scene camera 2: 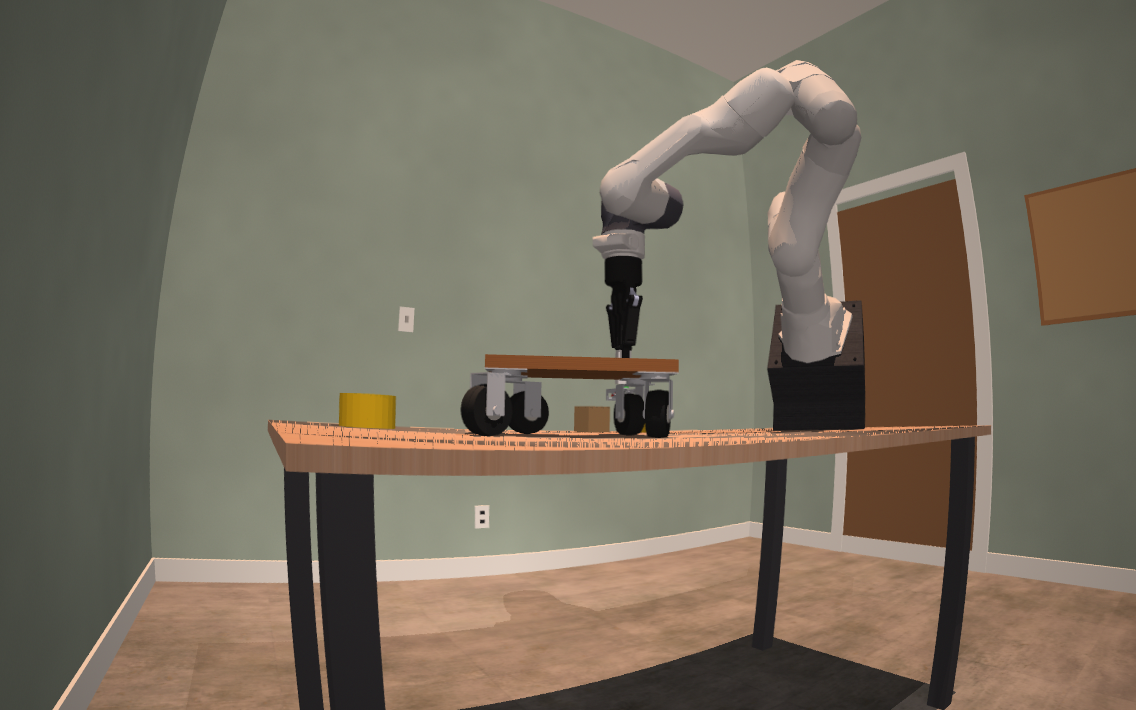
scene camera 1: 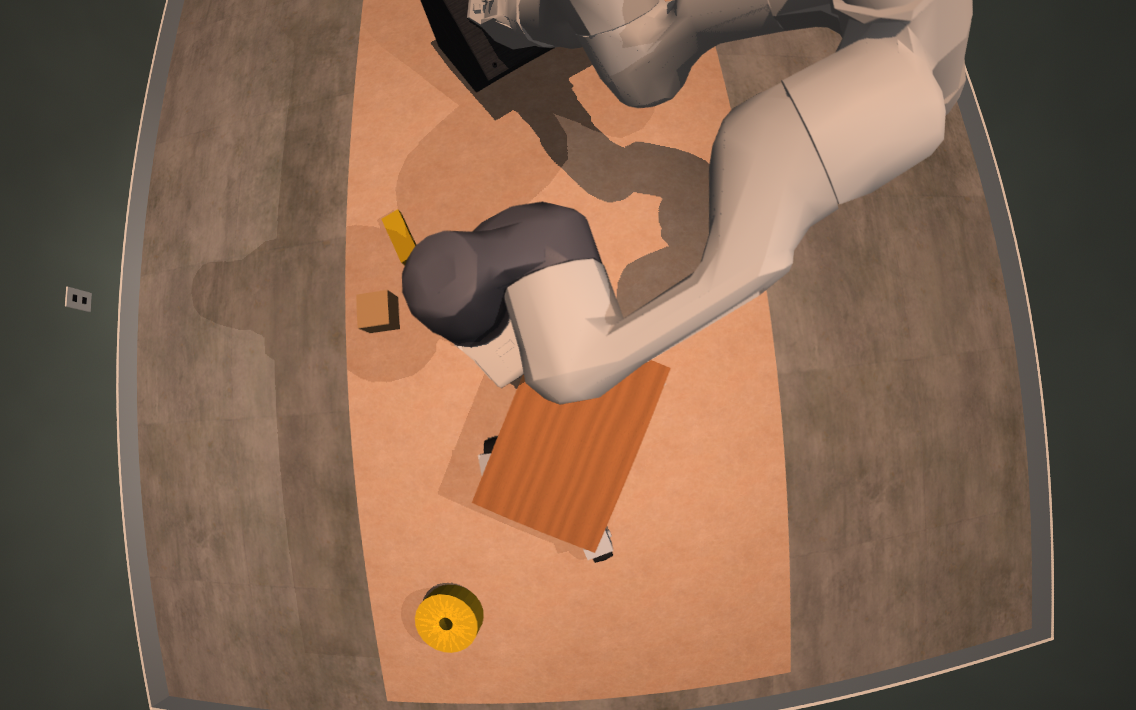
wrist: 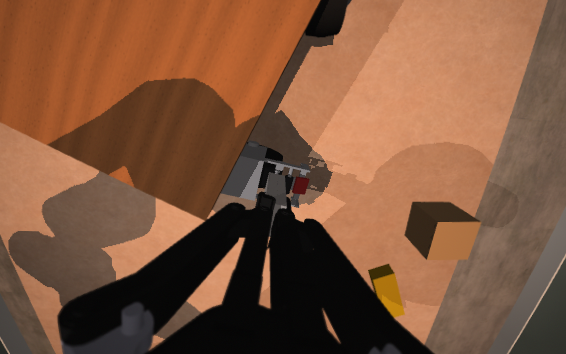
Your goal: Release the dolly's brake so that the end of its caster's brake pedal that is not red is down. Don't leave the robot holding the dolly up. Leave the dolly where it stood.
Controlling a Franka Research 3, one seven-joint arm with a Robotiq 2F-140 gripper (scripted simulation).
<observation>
In view: my gripper (scene camera 2: 623, 384), a brown cube (scene camera 1: 378, 311), a yellow spool (scene camera 1: 461, 606) and a grey caster bracket (scene camera 2: 637, 383).
The brown cube shows as well in the wrist view (wrist: 438, 230). The yellow spool also shows in scene camera 2 (scene camera 2: 359, 410). The grey caster bracket is seen too in the wrist view (wrist: 243, 182). The wrist view misses the yellow spool: it is out of frame.
</observation>
